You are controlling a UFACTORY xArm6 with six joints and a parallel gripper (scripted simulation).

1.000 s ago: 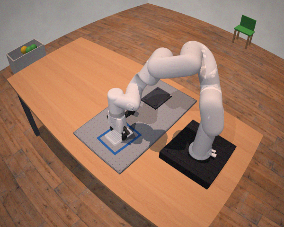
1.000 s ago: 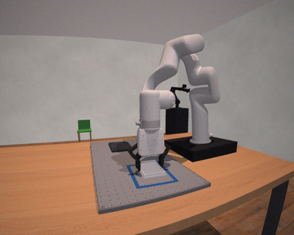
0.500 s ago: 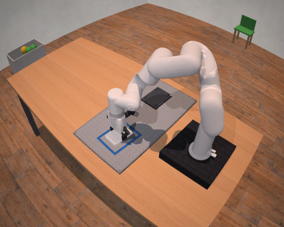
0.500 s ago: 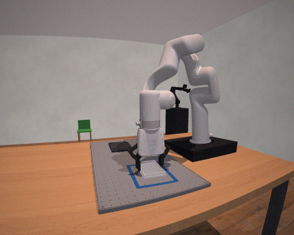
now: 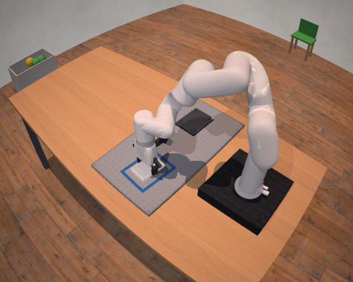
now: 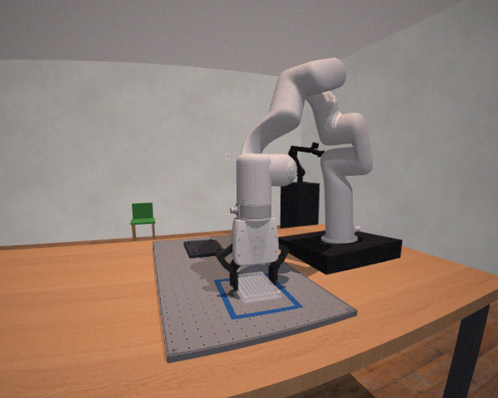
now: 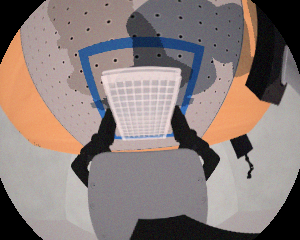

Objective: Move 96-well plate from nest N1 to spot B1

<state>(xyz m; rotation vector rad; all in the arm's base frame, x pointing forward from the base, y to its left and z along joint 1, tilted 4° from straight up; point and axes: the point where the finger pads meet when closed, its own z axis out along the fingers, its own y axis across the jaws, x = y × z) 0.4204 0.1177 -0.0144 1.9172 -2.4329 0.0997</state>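
Right now my hand is 10 mm above the white 96-well plate. The rest, counted from my hand: black plate nest: 370 mm to the right, 20 mm below, 20 mm behind.
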